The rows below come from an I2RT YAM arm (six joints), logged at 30 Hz.
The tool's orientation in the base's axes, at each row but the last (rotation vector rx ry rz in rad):
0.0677, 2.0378, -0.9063
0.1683, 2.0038, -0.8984
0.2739, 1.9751, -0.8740
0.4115, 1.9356, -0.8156
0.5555, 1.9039, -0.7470
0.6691, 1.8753, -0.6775
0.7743, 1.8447, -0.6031
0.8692, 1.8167, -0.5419
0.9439, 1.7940, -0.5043
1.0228, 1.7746, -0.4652
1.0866, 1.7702, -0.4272
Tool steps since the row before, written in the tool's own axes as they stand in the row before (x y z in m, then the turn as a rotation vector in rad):
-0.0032, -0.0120, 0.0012, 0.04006, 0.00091, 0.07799
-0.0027, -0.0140, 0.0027, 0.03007, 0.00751, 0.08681
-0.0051, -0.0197, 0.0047, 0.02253, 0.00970, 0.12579
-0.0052, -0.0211, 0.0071, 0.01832, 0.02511, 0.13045
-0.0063, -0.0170, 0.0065, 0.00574, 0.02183, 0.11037
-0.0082, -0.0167, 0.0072, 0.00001, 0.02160, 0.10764
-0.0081, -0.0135, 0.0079, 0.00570, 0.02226, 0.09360
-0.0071, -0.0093, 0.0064, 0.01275, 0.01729, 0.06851
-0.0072, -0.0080, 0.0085, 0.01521, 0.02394, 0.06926
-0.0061, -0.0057, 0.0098, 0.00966, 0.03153, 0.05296
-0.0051, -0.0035, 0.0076, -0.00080, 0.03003, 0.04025
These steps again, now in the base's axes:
-0.0016, -0.0087, 0.0088, 0.03051, -0.05894, -0.05730
-0.0027, -0.0113, 0.0086, 0.04527, -0.05772, -0.05582
-0.0041, -0.0166, 0.0119, 0.07646, -0.08131, -0.06298
-0.0053, -0.0198, 0.0101, 0.09058, -0.07322, -0.06646
-0.0045, -0.0170, 0.0079, 0.08109, -0.06211, -0.04753
-0.0044, -0.0179, 0.0077, 0.08129, -0.06119, -0.04124
-0.0028, -0.0165, 0.0054, 0.07160, -0.04952, -0.04135
-0.0017, -0.0127, 0.0038, 0.05118, -0.03290, -0.03812
0.0000, -0.0135, 0.0024, 0.05640, -0.02848, -0.04012
0.0018, -0.0127, 0.0004, 0.05414, -0.01509, -0.02709
0.0020, -0.0096, 0.0003, 0.04714, -0.01210, -0.01242

